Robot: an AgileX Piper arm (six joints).
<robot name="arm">
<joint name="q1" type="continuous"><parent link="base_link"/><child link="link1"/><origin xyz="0 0 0.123" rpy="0 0 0"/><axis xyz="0 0 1"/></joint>
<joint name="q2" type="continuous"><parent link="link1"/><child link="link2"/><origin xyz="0 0 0" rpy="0 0 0"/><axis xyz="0 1 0"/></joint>
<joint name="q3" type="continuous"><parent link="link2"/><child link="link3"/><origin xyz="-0.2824 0 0.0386" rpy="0 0 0"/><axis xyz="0 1 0"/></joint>
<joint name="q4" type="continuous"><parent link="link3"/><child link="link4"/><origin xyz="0.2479 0 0.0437" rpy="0 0 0"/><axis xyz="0.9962 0 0.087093"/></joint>
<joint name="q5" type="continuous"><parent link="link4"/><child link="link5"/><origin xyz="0 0 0" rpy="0 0 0"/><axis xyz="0 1 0"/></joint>
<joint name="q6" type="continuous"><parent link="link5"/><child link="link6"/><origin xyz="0.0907 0 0.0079" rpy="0 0 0"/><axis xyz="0.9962 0 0.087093"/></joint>
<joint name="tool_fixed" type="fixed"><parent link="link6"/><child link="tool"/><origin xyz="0 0 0" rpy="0 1.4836 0"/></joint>
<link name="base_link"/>
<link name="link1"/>
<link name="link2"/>
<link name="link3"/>
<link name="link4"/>
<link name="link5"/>
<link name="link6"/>
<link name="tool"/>
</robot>
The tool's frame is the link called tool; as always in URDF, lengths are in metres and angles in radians. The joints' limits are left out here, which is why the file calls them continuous.
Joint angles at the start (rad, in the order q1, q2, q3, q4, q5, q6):
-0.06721 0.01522 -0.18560 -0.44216 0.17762 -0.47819
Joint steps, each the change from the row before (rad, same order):
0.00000 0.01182 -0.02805 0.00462 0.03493 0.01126
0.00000 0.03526 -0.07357 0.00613 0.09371 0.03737
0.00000 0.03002 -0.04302 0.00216 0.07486 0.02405
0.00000 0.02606 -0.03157 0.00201 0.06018 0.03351
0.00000 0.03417 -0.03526 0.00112 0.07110 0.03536
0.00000 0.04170 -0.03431 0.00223 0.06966 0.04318
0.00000 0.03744 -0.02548 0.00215 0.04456 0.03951
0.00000 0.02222 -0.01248 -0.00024 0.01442 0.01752
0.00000 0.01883 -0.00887 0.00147 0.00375 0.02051
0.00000 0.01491 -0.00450 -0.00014 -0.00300 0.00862
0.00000 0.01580 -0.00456 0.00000 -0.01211 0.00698
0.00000 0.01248 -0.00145 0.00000 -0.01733 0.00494
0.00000 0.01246 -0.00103 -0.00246 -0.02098 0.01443
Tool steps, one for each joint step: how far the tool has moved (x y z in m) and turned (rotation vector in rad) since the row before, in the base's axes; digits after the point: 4 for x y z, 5 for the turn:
-0.0009 -0.0012 0.0057 0.02047 0.01310 -0.01214
-0.0021 -0.0032 0.0145 0.05709 0.03892 -0.03388
0.0000 -0.0026 0.0063 0.03904 0.04914 -0.02888
0.0005 -0.0021 0.0039 0.04579 0.04068 -0.02465
0.0012 -0.0024 0.0038 0.04887 0.05375 -0.03122
0.0026 -0.0023 0.0032 0.05689 0.05788 -0.03397
0.0033 -0.0015 0.0026 0.04787 0.04025 -0.02596
0.0026 -0.0006 0.0016 0.01909 0.01740 -0.01045
0.0026 -0.0002 0.0015 0.02135 0.00694 -0.00695
0.0025 -0.0001 0.0008 0.00783 0.00505 -0.00144
0.0030 0.0002 0.0015 0.00497 -0.00184 0.00265
0.0028 0.0003 0.0010 0.00230 -0.00613 0.00535
0.0029 0.0003 0.0012 0.00808 -0.01162 0.00347

